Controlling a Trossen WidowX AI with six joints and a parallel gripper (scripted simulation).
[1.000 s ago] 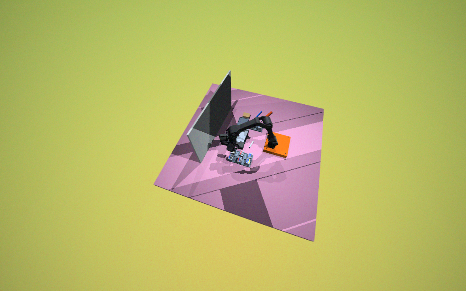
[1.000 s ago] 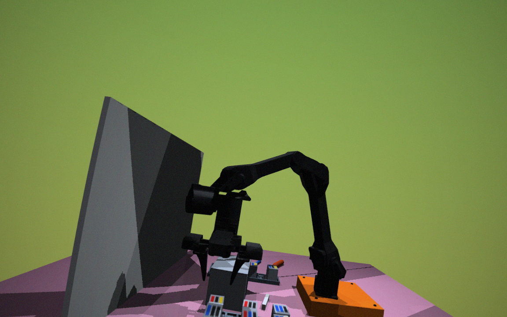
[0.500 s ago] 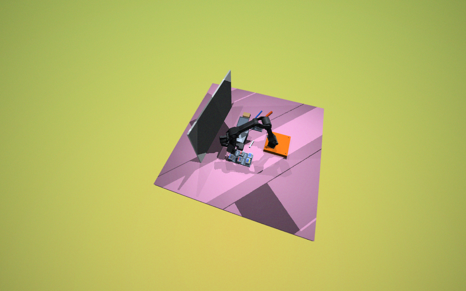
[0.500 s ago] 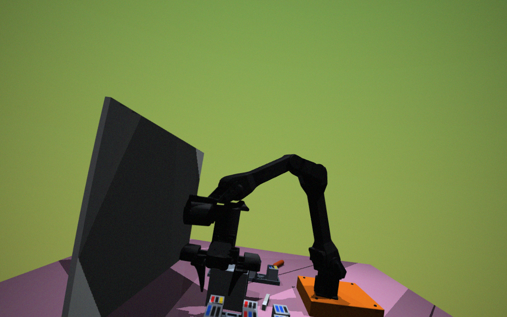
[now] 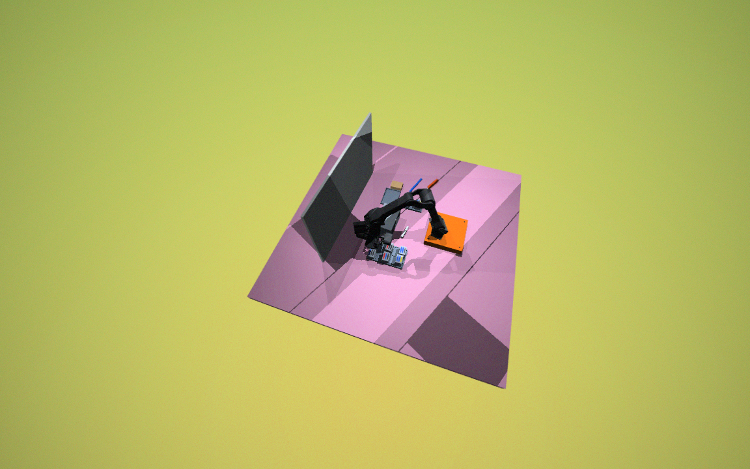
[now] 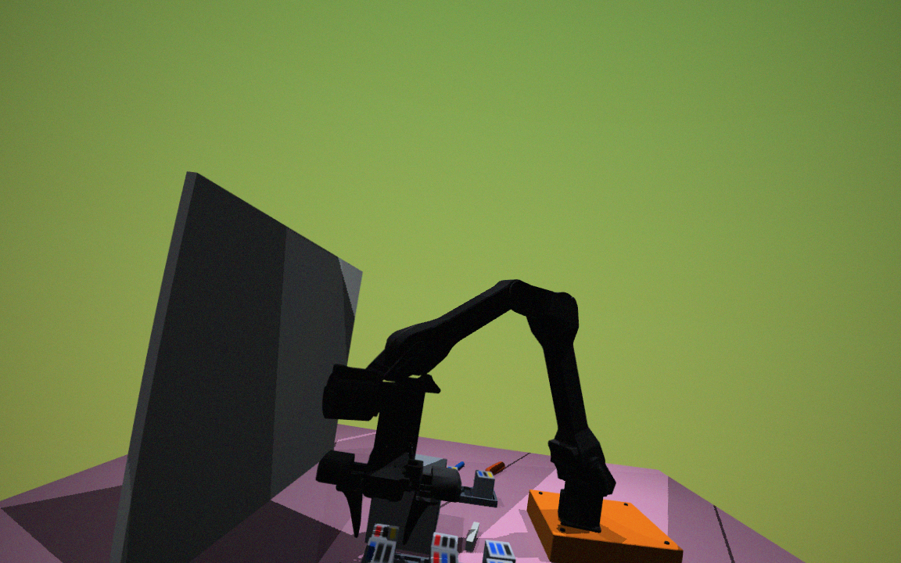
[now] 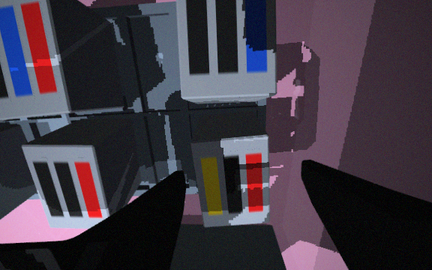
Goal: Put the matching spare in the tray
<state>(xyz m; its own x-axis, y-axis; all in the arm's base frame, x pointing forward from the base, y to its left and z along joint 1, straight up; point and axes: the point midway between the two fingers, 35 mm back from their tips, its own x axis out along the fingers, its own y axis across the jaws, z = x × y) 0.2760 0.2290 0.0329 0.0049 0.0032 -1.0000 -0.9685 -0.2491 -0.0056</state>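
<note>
My gripper tip is 10 mm past the grey spare block. From my gripper tip the other things lie so: grey tray: 350 mm to the right, 90 mm ahead, 40 mm below; then grey box: 150 mm to the right, 10 mm above; then tall grey panel: 250 mm ahead, 180 mm above, 120 mm to the right.
</note>
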